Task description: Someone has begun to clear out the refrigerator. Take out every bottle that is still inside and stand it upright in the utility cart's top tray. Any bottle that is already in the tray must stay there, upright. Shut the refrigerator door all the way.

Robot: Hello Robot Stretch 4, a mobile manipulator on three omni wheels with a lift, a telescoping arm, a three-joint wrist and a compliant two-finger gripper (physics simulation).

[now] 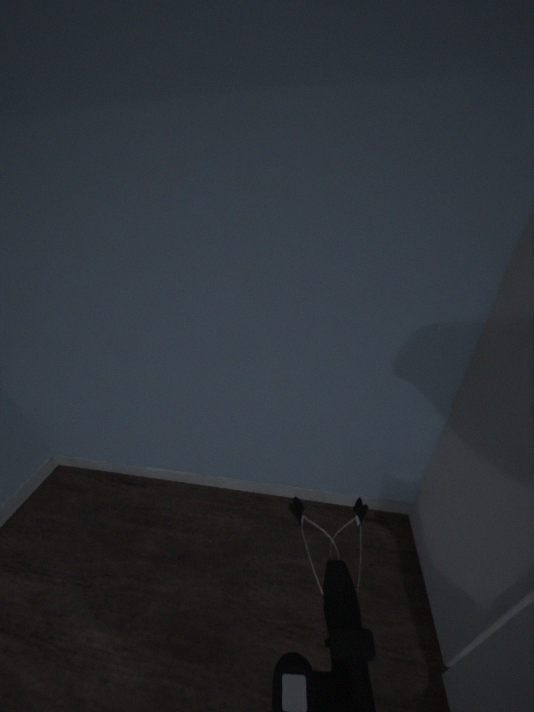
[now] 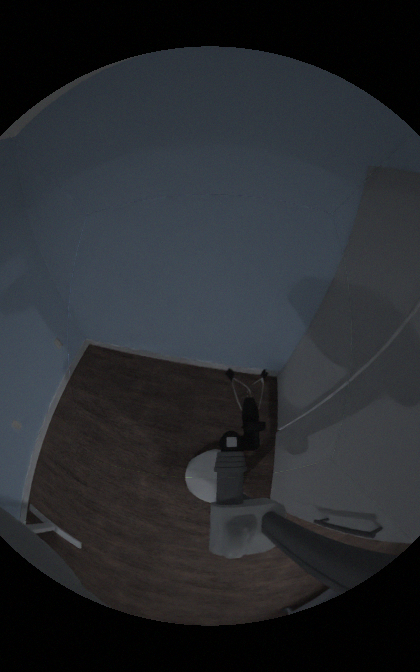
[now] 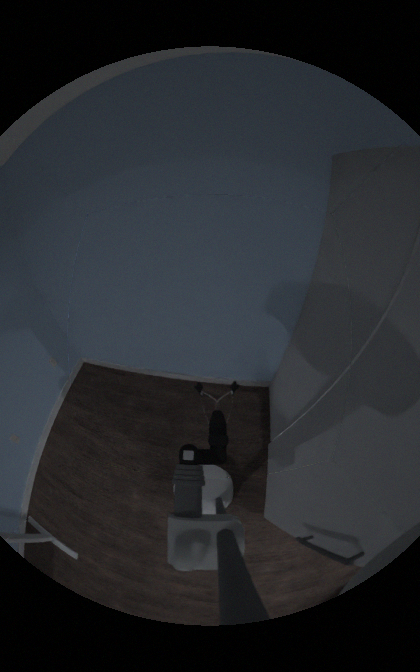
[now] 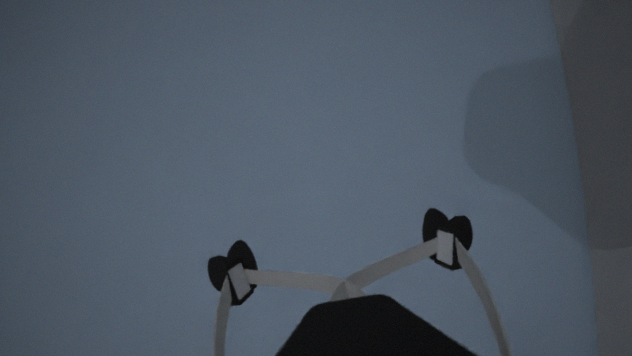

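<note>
My gripper (image 1: 328, 510) (image 2: 247, 374) (image 3: 217, 387) (image 4: 338, 245) is open and empty, its two dark fingertips apart, facing the blue wall. The grey side panel of the refrigerator (image 1: 494, 460) (image 2: 320, 345) (image 3: 295, 380) rises at the right from the wall. Below a pale edge line, the refrigerator door (image 2: 320, 465) (image 3: 310, 480) stands out from the body roughly in line with that side, its outer face toward me. The dark door handle (image 2: 347, 527) (image 3: 332, 549) shows low at the right. The refrigerator's inside is hidden. No bottle shows, and the cart's top tray cannot be made out.
A blue wall (image 1: 241, 287) (image 2: 200, 275) (image 3: 190, 280) (image 4: 300, 125) with a pale baseboard (image 1: 189, 477) stands ahead, meeting another wall at the left. A light, branching leg-like piece (image 2: 55, 529) (image 3: 52, 538) is at lower left. A grey edge (image 2: 312, 600) at lower right is unclear.
</note>
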